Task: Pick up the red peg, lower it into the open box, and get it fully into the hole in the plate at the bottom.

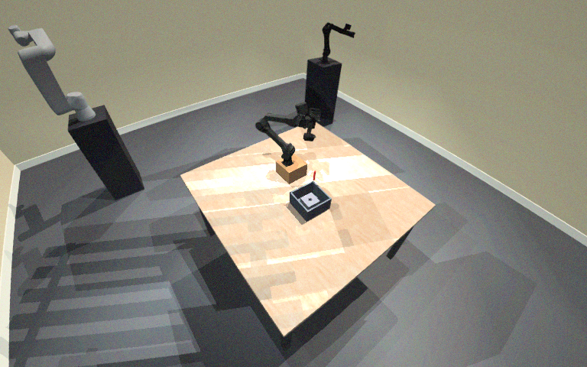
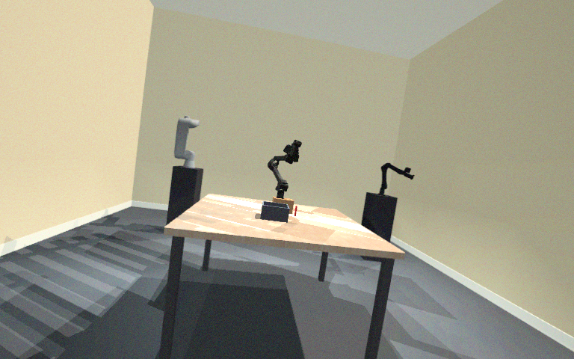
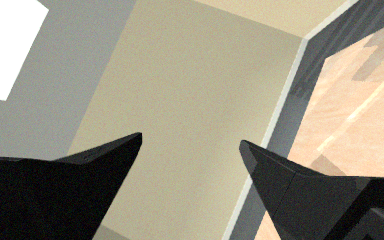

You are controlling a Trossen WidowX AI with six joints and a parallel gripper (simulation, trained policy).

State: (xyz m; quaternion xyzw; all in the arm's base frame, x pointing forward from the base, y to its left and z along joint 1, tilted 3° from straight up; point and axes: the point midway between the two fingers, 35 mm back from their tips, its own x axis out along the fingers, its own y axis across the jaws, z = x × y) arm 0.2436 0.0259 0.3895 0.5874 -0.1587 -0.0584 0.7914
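My gripper tip is 480 mm above the red peg, 110 mm to the right of it and 100 mm past it. Also, from my gripper tip: grey box: 490 mm below, 80 mm ahead, 60 mm to the right; then pale grey plate: 470 mm below, 80 mm ahead, 60 mm to the right.
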